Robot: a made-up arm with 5 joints.
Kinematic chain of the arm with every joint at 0, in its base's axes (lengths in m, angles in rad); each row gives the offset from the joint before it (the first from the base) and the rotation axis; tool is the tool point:
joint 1: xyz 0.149 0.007 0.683 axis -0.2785 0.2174 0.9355
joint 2: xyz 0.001 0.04 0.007 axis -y
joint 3: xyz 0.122 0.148 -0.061 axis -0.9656 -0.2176 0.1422
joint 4: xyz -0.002 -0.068 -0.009 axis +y
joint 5: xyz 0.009 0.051 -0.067 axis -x
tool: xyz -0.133 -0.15 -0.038
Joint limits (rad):
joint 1: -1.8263..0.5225
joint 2: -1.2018..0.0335
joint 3: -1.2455..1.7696
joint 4: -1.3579..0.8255
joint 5: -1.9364..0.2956
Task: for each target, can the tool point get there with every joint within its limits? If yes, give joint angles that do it. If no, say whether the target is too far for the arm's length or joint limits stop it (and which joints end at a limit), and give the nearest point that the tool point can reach.
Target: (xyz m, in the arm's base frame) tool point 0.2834 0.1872 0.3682
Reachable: yes | joints -0.2603 -0.1582 -0.1606 -0.5681 -1.1287
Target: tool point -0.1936 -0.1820 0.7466
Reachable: no: joint limits stop it (at a limit: joint 1, joint 2) | nearest point -0.0969 -0.0466 0.6575 | short by 0.189 m
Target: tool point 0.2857 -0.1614 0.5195
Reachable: yes | joints -1.0936 -0.2730 1.4464 -0.6912 -1.6131
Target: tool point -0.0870 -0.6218 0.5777
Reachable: no: too far | nearest point 0.1442 -0.3416 0.6639 | short by 0.373 m
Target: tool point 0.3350 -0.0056 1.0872
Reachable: no: joint limits stop it (at a limit: joint 1, joint 2, joint 3) | nearest point 0.3518 0.0024 0.9301 | short by 0.158 m
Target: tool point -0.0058 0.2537 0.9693
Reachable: no: joint limits stop it (at a limit: joint 2, joint 3, joint 4) | nearest point 0.0384 0.2341 0.7932 | short by 0.183 m
